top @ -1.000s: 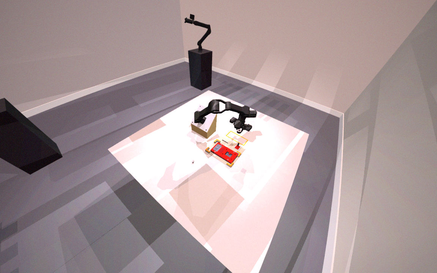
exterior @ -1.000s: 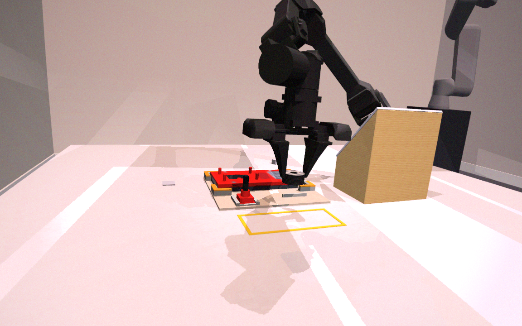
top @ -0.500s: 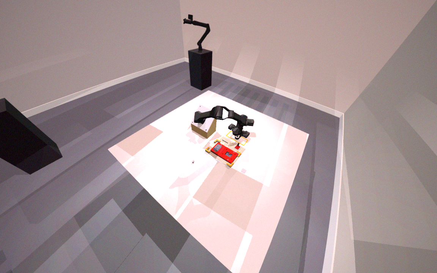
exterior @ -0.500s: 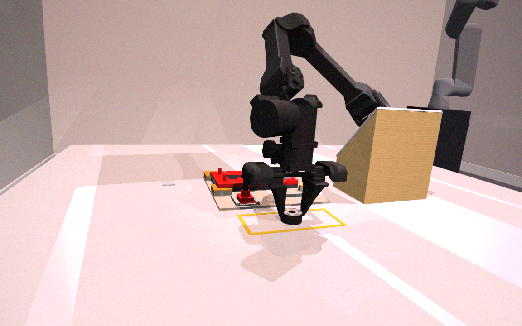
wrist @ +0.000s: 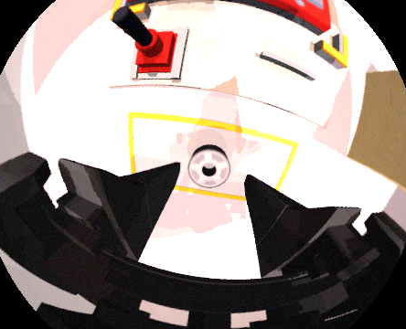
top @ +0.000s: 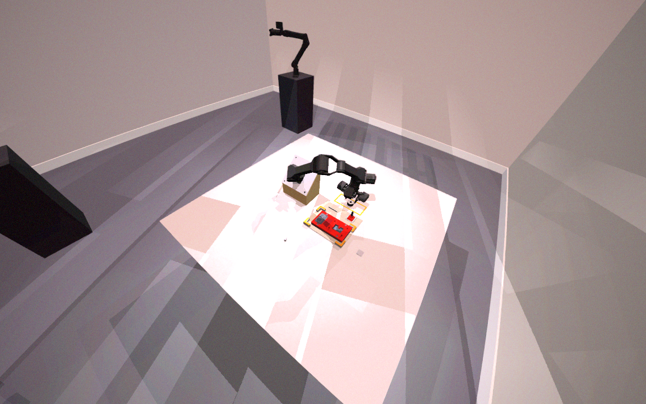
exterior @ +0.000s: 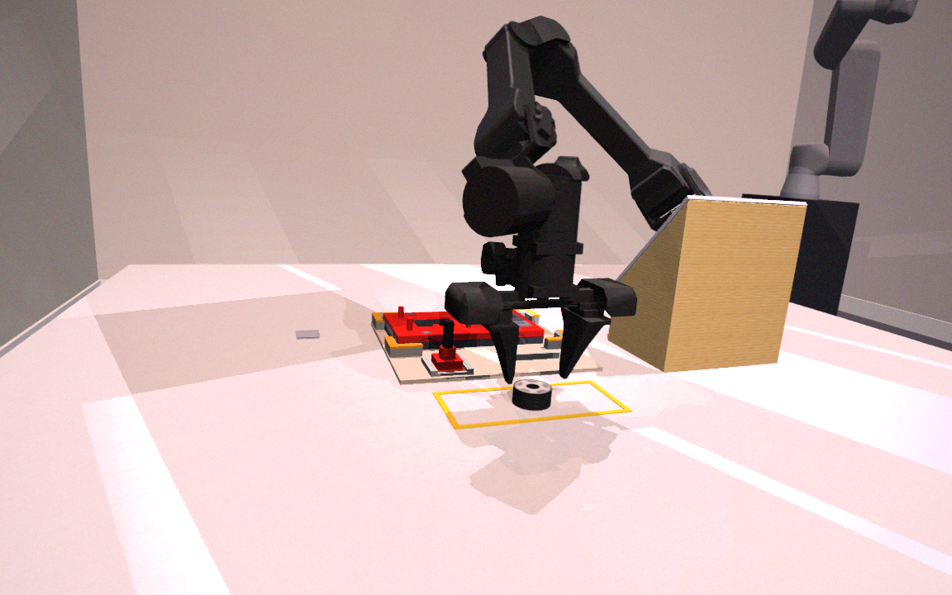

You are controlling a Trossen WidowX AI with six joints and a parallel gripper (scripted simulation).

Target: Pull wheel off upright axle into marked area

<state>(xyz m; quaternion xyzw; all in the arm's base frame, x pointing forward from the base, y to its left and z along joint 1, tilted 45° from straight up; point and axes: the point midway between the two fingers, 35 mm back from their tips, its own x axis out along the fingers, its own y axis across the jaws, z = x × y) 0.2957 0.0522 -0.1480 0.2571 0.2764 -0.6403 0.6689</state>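
My gripper tip is now 2 cm above the black wheel. From my gripper tip the other things lie so: black axle: 7 cm ahead, 9 cm to the right, 1 cm above.
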